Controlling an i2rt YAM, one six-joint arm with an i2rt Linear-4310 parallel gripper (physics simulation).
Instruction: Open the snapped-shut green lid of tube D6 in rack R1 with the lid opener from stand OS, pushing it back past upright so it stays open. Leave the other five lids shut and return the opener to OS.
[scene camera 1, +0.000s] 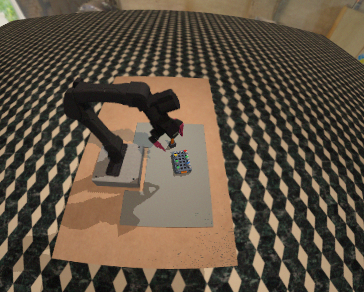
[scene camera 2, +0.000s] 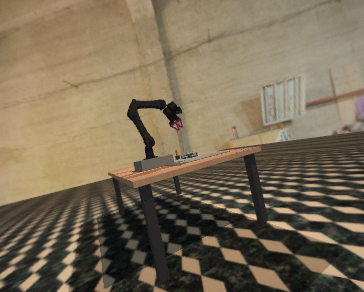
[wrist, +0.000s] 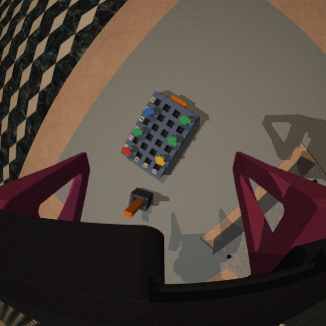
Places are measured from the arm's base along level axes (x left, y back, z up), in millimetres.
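Where they show: gripper, fingertip midpoint: (scene camera 1: 173, 143) (scene camera 2: 180, 128) (wrist: 160, 159); arm's base, link origin: (scene camera 1: 117, 159) (scene camera 2: 150, 158).
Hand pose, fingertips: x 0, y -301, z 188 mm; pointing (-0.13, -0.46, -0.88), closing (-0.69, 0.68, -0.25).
Note:
Things, the pixels of their top centre, and the offset from my fingertips. "pt": a spot on its surface instead. Level surfaces: height alone.
- blue-grey rack R1, top centre: (wrist: 154, 133) (scene camera 1: 182, 159) (scene camera 2: 188, 151) dx +45, dy -45, dz -203 mm
- blue lid, top centre: (wrist: 147, 111) dx +28, dy -79, dz -203 mm
- red lid, top centre: (wrist: 125, 150) dx +103, dy -61, dz -203 mm
- yellow lid, top centre: (wrist: 159, 160) dx +70, dy -9, dz -203 mm
- orange lid opener, top centre: (wrist: 126, 213) (scene camera 1: 172, 137) (scene camera 2: 176, 150) dx +163, dy +19, dz -166 mm
- grey mat, surface height: dz -251 mm
- orange tab, surface spot: (wrist: 178, 101) pt dx -17, dy -59, dz -228 mm
The blue-grey rack R1 (scene camera 1: 181, 163) (scene camera 2: 189, 155) (wrist: 161, 131) lies on the grey mat. In the wrist view it holds tubes with three green lids (wrist: 185, 120) (wrist: 172, 140) (wrist: 137, 131), a blue lid (wrist: 149, 111), a red lid (wrist: 126, 151) and a yellow lid (wrist: 160, 160). Labels are unreadable, so I cannot tell which is D6. The orange lid opener (scene camera 1: 172, 141) (scene camera 2: 176, 153) (wrist: 133, 207) stands upright in the dark stand OS (scene camera 1: 172, 145) (wrist: 143, 197), beside the rack. My gripper (scene camera 1: 173, 142) (scene camera 2: 177, 129) (wrist: 160, 159) is open and empty, high above the opener and rack.
The grey mat (scene camera 1: 165, 210) (wrist: 225, 65) lies on the wooden table (scene camera 1: 100, 240) (scene camera 2: 215, 160). The arm's grey base block (scene camera 1: 117, 179) (scene camera 2: 154, 163) stands beside the mat. An orange tab (wrist: 178, 101) sits at one end of the rack. Arm shadows fall across the mat.

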